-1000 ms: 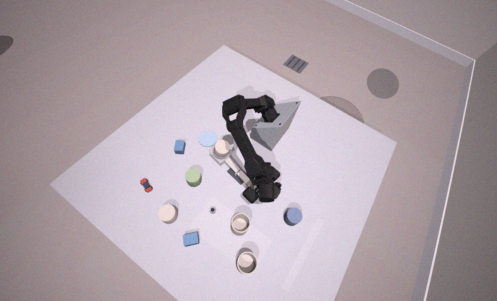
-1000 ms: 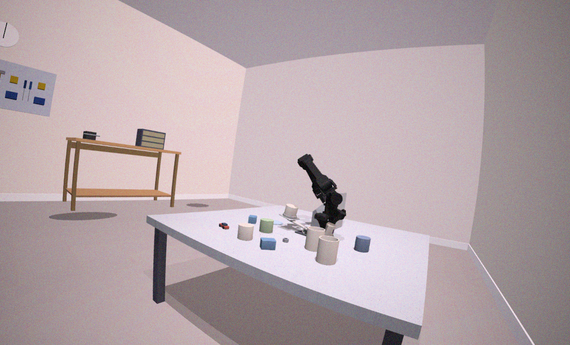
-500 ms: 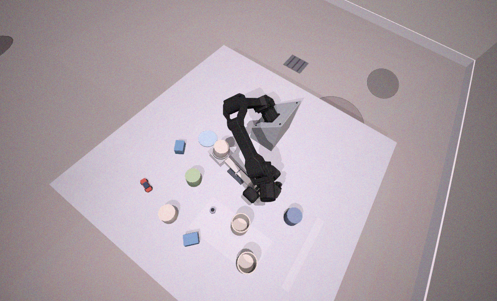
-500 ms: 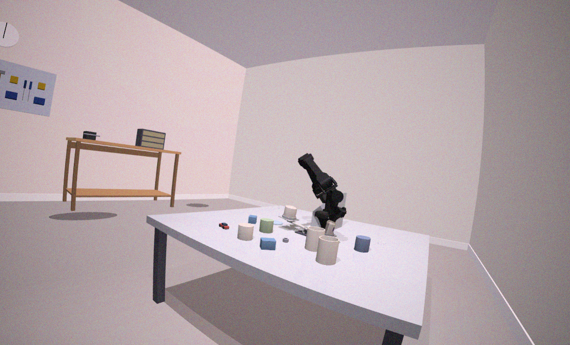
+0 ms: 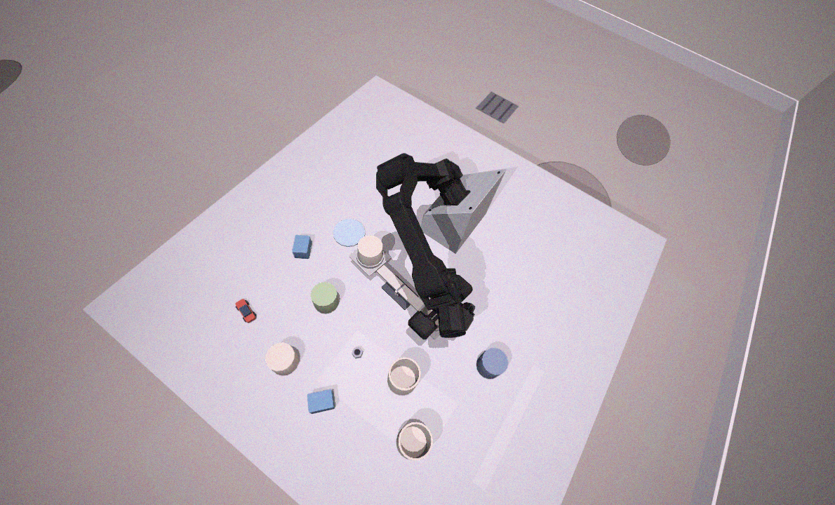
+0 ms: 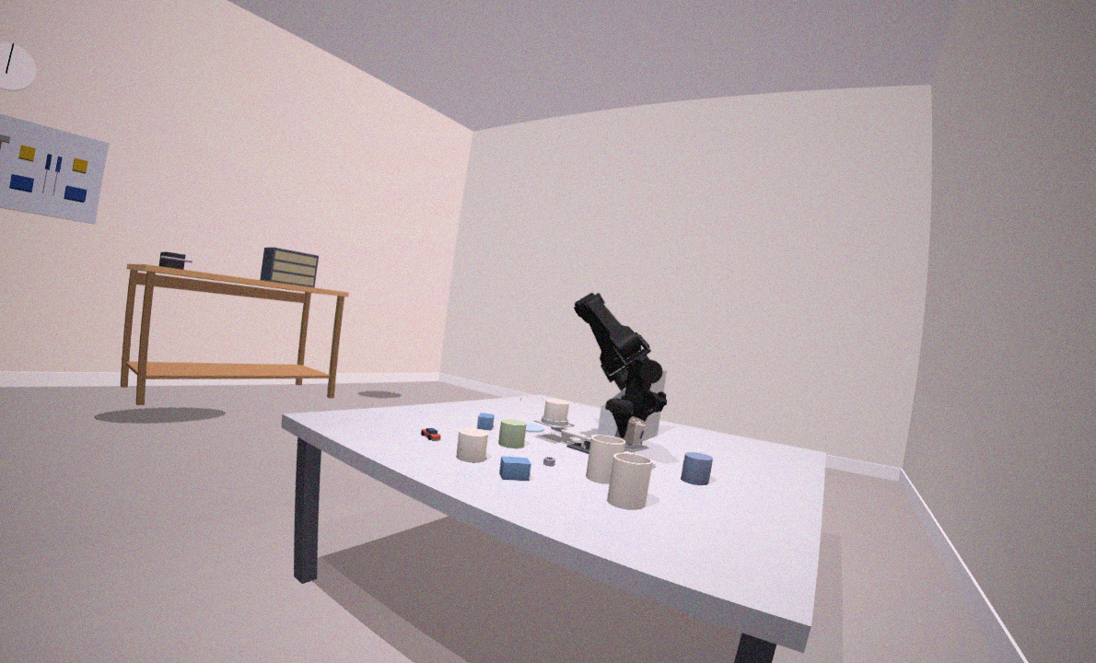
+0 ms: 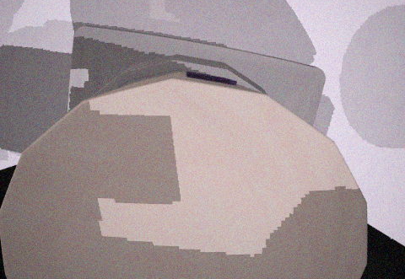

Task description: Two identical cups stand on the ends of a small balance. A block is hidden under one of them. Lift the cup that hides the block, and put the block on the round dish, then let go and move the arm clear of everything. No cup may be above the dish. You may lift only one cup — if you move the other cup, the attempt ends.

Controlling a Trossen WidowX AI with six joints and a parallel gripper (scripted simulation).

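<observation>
Now: the grey block 1 cm to the right of my gripper tip and 1 cm below it. Round my gripper tip: blue cylinder: 18 cm to the left, 4 cm below, 1 cm behind; dark piece: 20 cm ahead, 10 cm to the right, 7 cm below; balance: 14 cm to the right, 4 cm below, 1 cm behind.
</observation>
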